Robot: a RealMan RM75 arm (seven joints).
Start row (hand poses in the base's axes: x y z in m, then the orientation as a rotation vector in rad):
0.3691, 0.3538, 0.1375, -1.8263, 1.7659, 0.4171
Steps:
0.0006, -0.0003, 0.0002, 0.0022, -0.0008, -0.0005
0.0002, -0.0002, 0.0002, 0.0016, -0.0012, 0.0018
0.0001, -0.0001, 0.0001, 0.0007, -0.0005, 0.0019
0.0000, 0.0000, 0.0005, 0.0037, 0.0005, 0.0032
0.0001, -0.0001, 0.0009, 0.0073, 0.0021, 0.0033
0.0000, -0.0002, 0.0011, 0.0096, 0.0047, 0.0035
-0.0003, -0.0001, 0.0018, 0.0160, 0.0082, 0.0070
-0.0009, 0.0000, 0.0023, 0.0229, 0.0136, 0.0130
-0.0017, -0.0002, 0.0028, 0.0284, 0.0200, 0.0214
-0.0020, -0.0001, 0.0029, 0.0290, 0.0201, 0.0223
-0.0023, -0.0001, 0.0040, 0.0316, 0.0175, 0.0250
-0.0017, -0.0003, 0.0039, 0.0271, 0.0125, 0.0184
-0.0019, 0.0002, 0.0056, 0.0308, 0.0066, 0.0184
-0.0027, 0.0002, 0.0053, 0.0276, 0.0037, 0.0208
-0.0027, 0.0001, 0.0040, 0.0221, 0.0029, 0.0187
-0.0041, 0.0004, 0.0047, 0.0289, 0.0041, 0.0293
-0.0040, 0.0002, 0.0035, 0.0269, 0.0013, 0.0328
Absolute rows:
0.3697, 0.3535, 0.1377, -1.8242, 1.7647, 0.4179
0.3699, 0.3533, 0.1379, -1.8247, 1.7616, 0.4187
0.3700, 0.3532, 0.1380, -1.8260, 1.7593, 0.4195
0.3700, 0.3532, 0.1385, -1.8265, 1.7550, 0.4242
0.3701, 0.3531, 0.1394, -1.8248, 1.7499, 0.4334
0.3701, 0.3529, 0.1405, -1.8218, 1.7451, 0.4471
0.3698, 0.3528, 0.1423, -1.8179, 1.7363, 0.4707
0.3689, 0.3528, 0.1446, -1.8150, 1.7222, 0.5073
0.3672, 0.3526, 0.1474, -1.8160, 1.7020, 0.5578
0.3652, 0.3525, 0.1503, -1.8167, 1.6802, 0.6089
0.3629, 0.3524, 0.1543, -1.8175, 1.6524, 0.6602
0.3612, 0.3521, 0.1582, -1.8149, 1.6289, 0.7000
0.3593, 0.3523, 0.1638, -1.8097, 1.5990, 0.7360
0.3566, 0.3525, 0.1691, -1.8088, 1.5671, 0.7676
0.3539, 0.3526, 0.1731, -1.8096, 1.5397, 0.7935
0.3498, 0.3530, 0.1778, -1.8144, 1.4999, 0.8296
0.3458, 0.3532, 0.1813, -1.8235, 1.4566, 0.8629

